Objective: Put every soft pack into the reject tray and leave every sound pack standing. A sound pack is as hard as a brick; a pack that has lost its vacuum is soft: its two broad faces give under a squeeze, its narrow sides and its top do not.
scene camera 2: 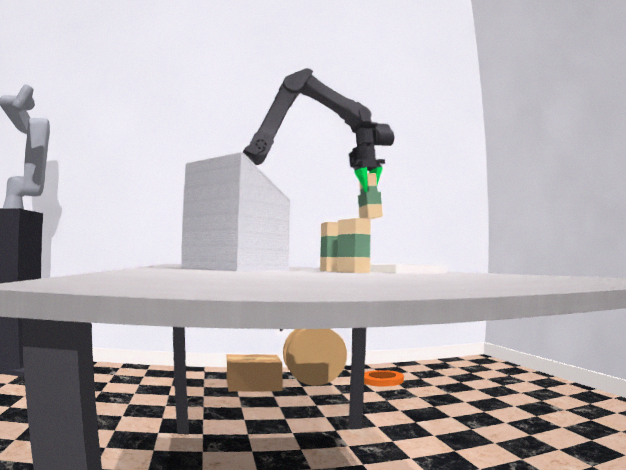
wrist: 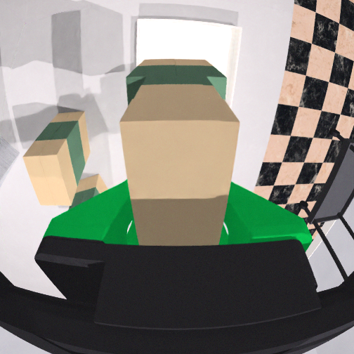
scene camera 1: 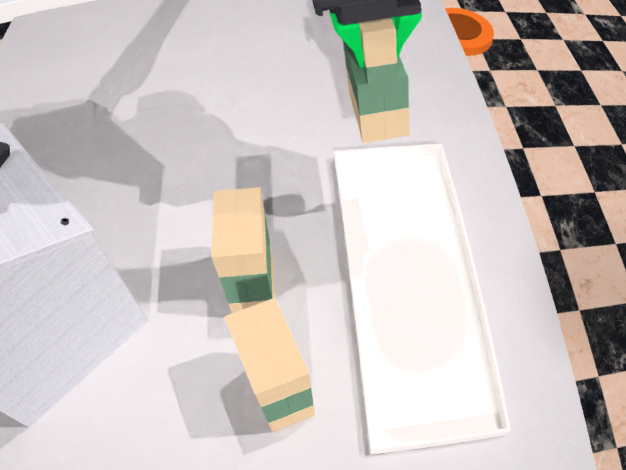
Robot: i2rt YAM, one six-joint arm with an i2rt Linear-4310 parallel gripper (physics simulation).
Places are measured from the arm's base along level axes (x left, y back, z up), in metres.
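Pixels of known places: gripper, fingertip midpoint: (scene camera 2: 370, 191) (scene camera 1: 377, 61); arm's base, origin of the base link: (scene camera 2: 237, 181).
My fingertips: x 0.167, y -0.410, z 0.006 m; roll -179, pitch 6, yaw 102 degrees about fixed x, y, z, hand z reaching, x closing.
Ahead of a thing's pixels: the offset from my fingertips to its top centre.
My gripper (scene camera 1: 380, 58) (scene camera 2: 371, 186) (wrist: 176, 174) is shut on a tan pack with a green band {dx +0.014, dy +0.002, dz +0.057 m} (scene camera 1: 383, 91) (scene camera 2: 370, 198) (wrist: 180, 160), held upright well above table height. Its upper part between the green fingers looks narrower than its base. Two like packs stand on the table: the farther pack {dx -0.113, dy +0.134, dz -0.113 m} (scene camera 1: 238, 227) (scene camera 2: 328, 246) (wrist: 50, 170), and a turned pack {dx -0.242, dy +0.091, dz -0.113 m} (scene camera 1: 273, 349) (scene camera 2: 353, 246) (wrist: 89, 196) close in front of it, partly hidden in the wrist view. The white reject tray {dx -0.100, dy -0.055, dz -0.231 m} (scene camera 1: 414, 202) (scene camera 2: 419, 269) (wrist: 190, 40) lies to their right; the held pack hides part of it in the wrist view.
A large grey block (scene camera 1: 55, 323) (scene camera 2: 209, 217) under the arm's base stands left of the packs. The table (scene camera 1: 252, 50) (scene camera 2: 303, 311) ends right of the tray, above the checkered floor. An orange ring (scene camera 1: 487, 34) (scene camera 2: 384, 382) lies on that floor.
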